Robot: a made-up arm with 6 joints.
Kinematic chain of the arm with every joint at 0, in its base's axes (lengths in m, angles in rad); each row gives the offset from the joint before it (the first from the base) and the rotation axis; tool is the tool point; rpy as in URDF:
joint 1: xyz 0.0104 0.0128 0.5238 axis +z
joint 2: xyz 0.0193 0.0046 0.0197 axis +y
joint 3: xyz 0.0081 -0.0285 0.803 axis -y
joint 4: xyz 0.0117 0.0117 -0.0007 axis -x
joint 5: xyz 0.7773 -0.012 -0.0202 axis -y
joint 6: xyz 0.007 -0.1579 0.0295 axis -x
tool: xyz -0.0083 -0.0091 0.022 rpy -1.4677 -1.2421 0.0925
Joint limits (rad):
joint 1: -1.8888..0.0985
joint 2: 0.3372..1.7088
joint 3: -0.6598..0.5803
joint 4: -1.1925..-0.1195
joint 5: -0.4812..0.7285
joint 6: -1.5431..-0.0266
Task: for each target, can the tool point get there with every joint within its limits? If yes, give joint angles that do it. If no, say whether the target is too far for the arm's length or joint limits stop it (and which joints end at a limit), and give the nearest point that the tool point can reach.
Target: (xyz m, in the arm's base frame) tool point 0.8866 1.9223 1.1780
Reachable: no: too far | nearest point 1.0908 0.0410 1.1751 | short by 1.892 m
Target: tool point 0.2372 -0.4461 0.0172
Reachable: yes | joints -0.7582 1.2864 -0.5590 -0.6333 -0.3216 -0.6969
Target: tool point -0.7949 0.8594 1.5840
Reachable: no: joint limits stop it (at a limit: joint 1, joint 2, joint 3, joint 5) | nearest point -0.3533 -0.5285 0.6141 | short by 1.750 m
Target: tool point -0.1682 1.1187 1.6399
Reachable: no: joint limits stop it (at a limit: joint 1, joint 2, joint 3, joint 4, joint 5, joint 6) | nearest point 1.0777 0.0233 1.3236 | short by 1.689 m
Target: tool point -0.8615 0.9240 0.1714
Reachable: no: joint limits stop it (at a limit: joint 1, joint 2, joint 3, joint 5) | nearest point -0.1994 -0.0848 -0.0542 | short by 1.228 m
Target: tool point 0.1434 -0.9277 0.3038
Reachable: yes | joints -1.2845 0.8905 -0.1170 -0.9042 0.2724 -1.1857
